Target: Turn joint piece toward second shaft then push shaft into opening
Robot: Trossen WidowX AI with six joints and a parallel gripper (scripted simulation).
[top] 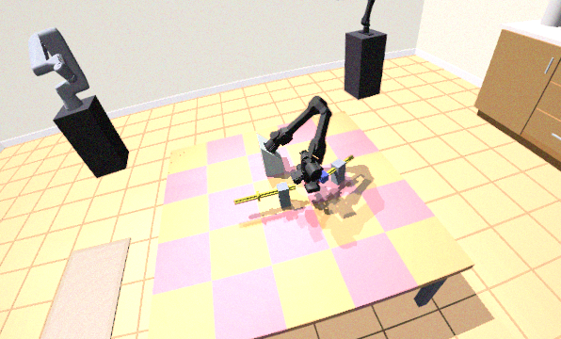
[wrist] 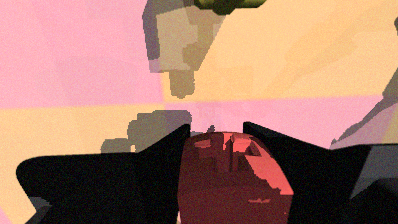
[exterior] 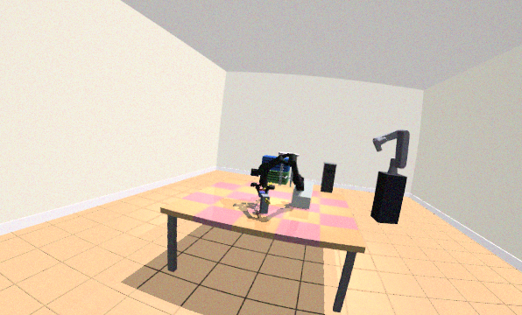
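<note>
My gripper tip is 20 mm to the right of the dark red joint piece and 40 mm below it.
</note>
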